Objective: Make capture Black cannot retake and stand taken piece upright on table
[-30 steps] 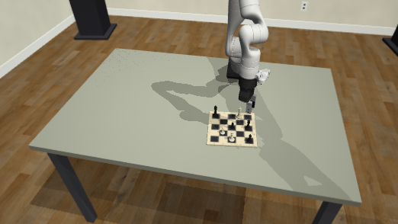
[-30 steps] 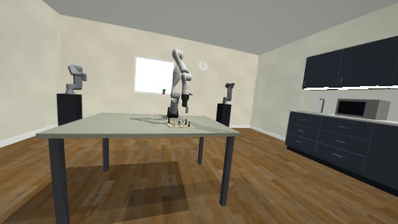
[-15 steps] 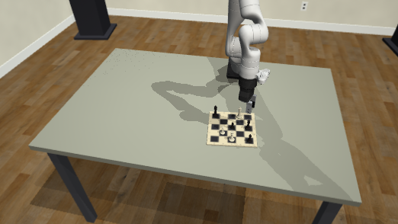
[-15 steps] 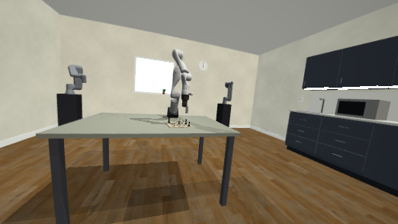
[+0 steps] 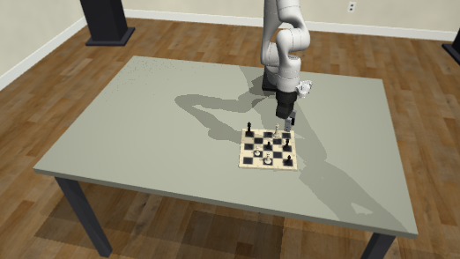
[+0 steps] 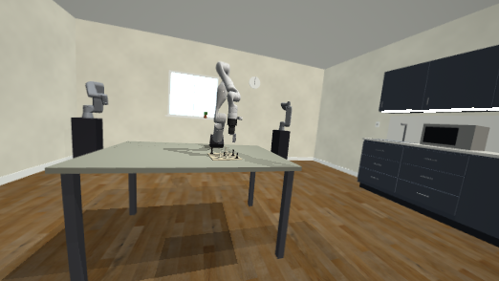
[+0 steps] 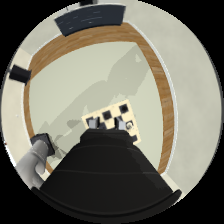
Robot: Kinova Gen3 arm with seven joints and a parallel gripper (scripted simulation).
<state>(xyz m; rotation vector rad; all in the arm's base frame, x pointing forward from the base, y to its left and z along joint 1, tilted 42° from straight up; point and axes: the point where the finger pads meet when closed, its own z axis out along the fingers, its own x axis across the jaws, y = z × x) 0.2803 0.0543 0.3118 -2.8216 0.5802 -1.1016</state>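
My hand is 70 mm to the left of the chessboard and 130 mm above it.
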